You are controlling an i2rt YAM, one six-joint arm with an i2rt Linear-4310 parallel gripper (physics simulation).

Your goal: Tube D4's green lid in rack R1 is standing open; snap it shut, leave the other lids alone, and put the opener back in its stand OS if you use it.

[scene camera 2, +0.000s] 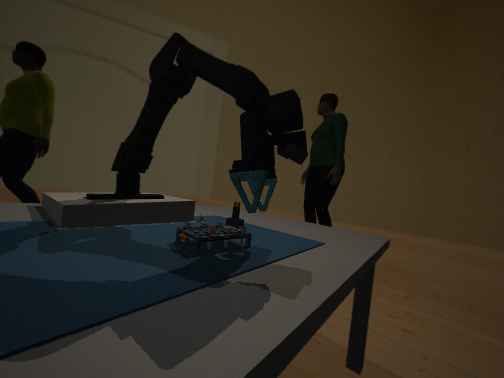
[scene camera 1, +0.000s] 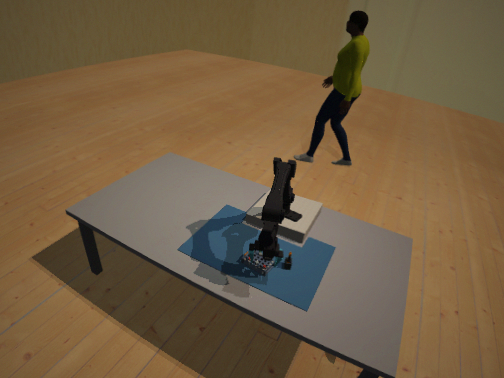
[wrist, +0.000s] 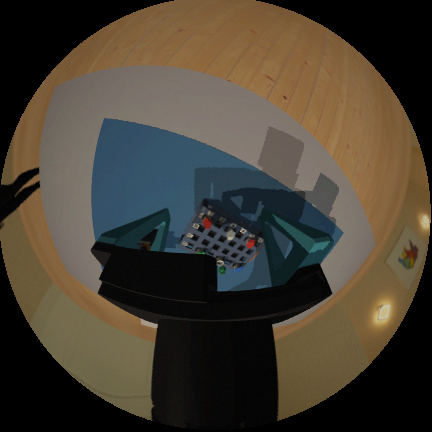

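Note:
Rack R1 stands on the blue mat, holding small tubes with coloured lids. One small green lid stands up at the rack's robot-side edge, beside an open tube mouth. Another green lid sits lower, partly hidden by the gripper body in the wrist view. My gripper is open and empty, pointing down above the rack, its fingers on either side of it in the wrist view. The opener with orange tips stands upright in its dark stand OS.
The blue mat lies on the grey table. The arm's pale base block is behind the rack. Two people stand beyond the table. Arm shadows fall over the mat.

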